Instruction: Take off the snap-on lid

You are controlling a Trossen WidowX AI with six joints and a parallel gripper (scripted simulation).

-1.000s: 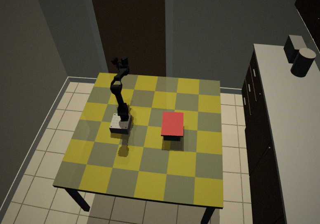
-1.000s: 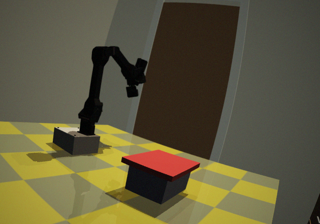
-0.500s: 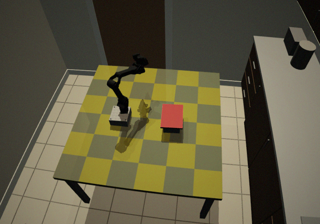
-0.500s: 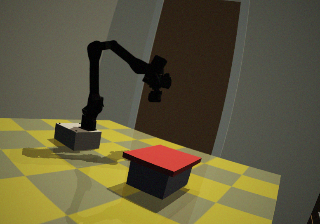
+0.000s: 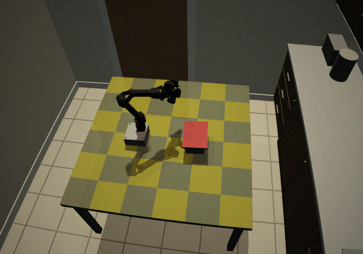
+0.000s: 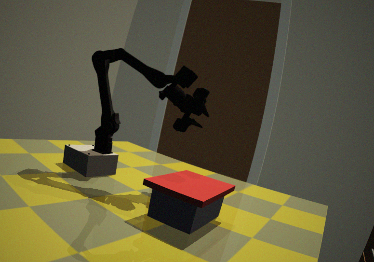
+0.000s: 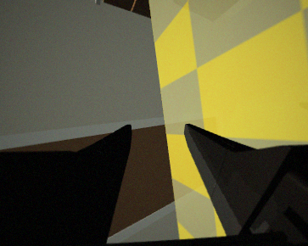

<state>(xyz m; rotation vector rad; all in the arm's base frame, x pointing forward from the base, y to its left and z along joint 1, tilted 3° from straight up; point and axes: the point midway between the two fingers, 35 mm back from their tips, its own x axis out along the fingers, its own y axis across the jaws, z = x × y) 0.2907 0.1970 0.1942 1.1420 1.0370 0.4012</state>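
The red lid lies 320 mm to the right of my gripper tip, 160 mm below it and 110 mm ahead of it. Round my gripper tip: storage box: 320 mm to the right, 220 mm below, 110 mm ahead.
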